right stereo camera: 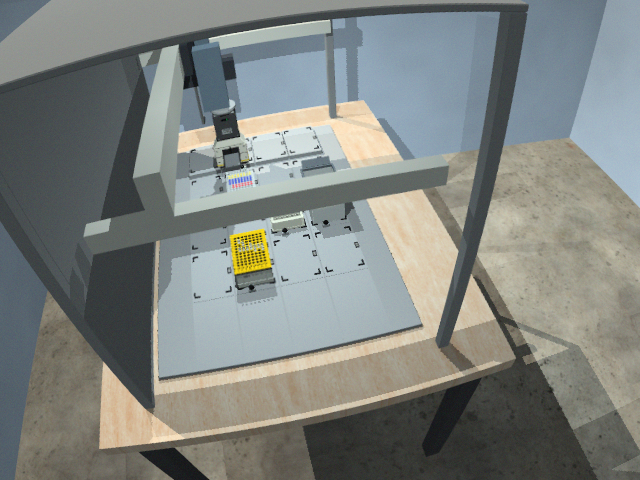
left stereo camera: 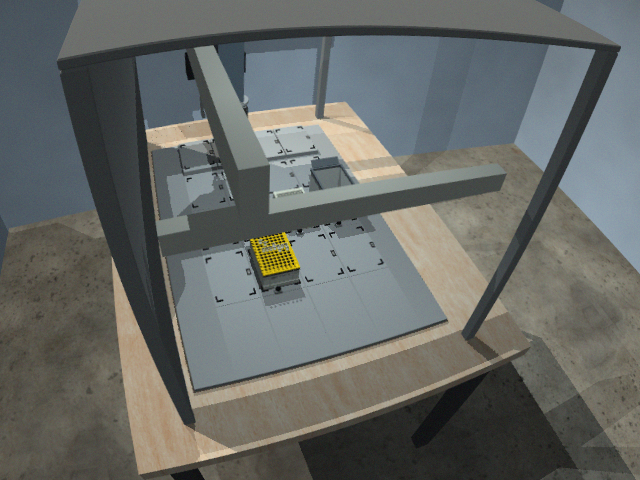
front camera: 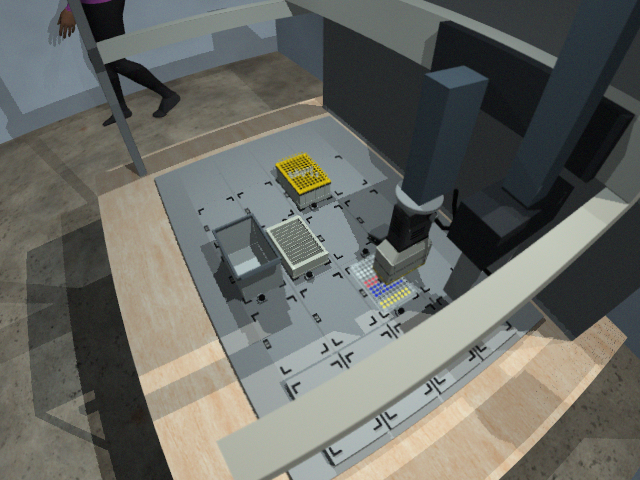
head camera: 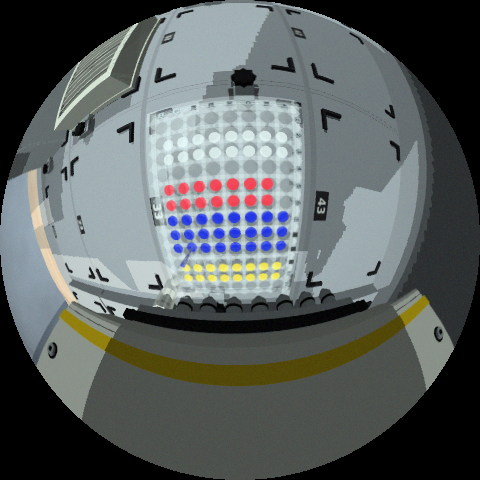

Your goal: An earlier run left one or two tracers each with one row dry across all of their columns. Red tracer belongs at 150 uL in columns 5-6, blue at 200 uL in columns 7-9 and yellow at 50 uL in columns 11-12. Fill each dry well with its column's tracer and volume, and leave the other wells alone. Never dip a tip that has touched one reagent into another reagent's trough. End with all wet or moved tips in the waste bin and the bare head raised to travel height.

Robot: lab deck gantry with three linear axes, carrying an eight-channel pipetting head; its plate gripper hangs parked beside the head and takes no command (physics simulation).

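In the head camera view the well plate (head camera: 151,150) shows two red columns whose rightmost wells are clear, three blue columns and two yellow columns with every row coloured. One tip (head camera: 187,256) with some blue in it is on the leftmost nozzle of the pipetting head (front camera: 403,258) (head camera: 250,350) (right stereo camera: 230,145). Its end is at the second blue well from the left in the last blue column; depth cannot be told. The other nozzles are bare. The head is low over the plate (front camera: 366,292). The parked plate gripper cannot be made out.
The pale slatted trough block (front camera: 297,245) (head camera: 95,65) (left stereo camera: 288,193) (right stereo camera: 287,222) stands beside the grey waste bin (front camera: 258,284) (left stereo camera: 330,178) (right stereo camera: 330,212). The yellow tip rack (front camera: 313,197) (left stereo camera: 279,281) (right stereo camera: 253,279) stands farther off, with several grey tips and many dark holes.
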